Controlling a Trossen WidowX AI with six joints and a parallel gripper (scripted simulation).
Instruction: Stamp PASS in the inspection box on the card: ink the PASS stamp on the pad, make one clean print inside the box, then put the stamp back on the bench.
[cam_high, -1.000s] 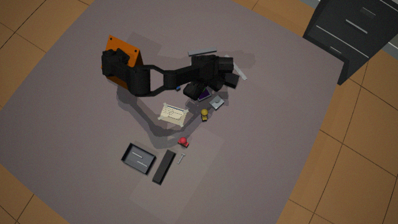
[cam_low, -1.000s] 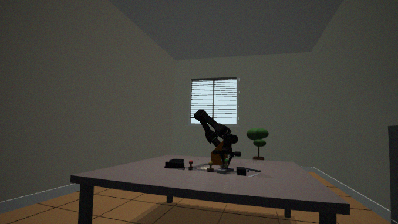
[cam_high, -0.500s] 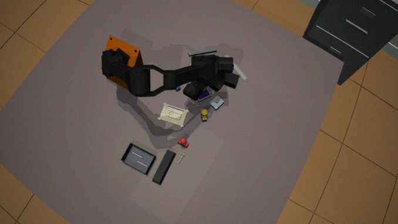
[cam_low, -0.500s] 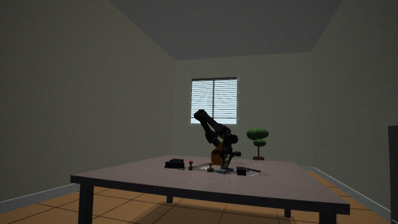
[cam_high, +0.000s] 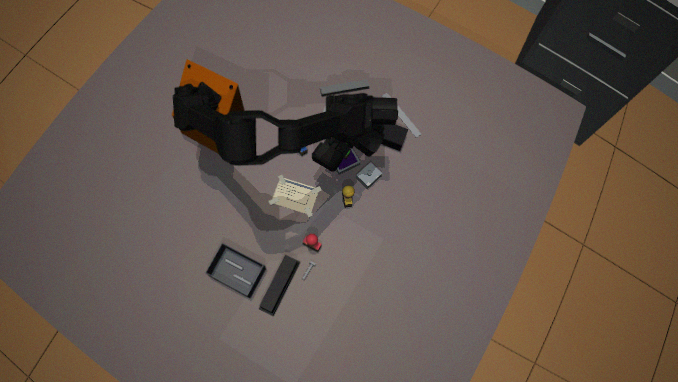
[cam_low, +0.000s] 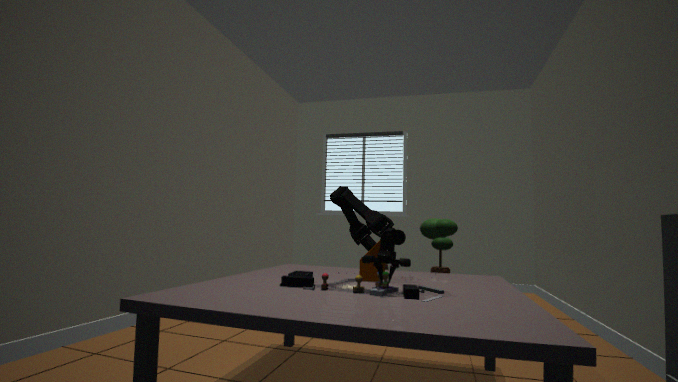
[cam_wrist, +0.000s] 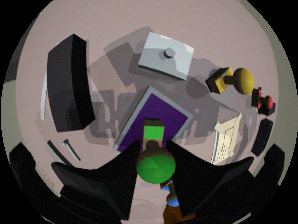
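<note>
The green-knobbed stamp lies right at my gripper tip. The rest, counted from my gripper tip: purple ink pad 30 mm below; then blue stamp 90 mm behind, 50 mm to the right, 10 mm below; then small white block 90 mm ahead, 20 mm below.
</note>
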